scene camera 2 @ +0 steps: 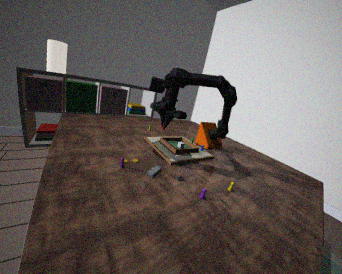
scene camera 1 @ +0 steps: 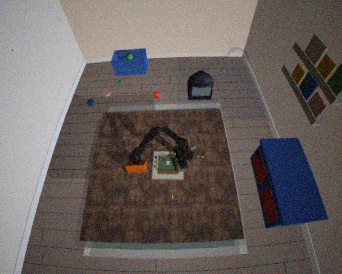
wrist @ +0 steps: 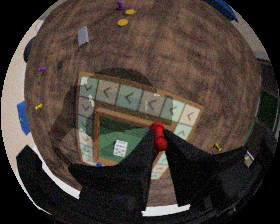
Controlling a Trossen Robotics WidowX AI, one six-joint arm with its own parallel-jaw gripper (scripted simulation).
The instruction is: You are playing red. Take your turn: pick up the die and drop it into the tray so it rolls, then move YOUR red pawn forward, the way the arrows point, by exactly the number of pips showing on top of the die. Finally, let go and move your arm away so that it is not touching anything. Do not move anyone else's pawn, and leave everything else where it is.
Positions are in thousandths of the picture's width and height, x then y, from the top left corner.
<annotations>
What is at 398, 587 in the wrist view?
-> A green tray.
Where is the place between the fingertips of my gripper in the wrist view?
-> At 562, 596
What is my gripper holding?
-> A red pawn.
</annotations>
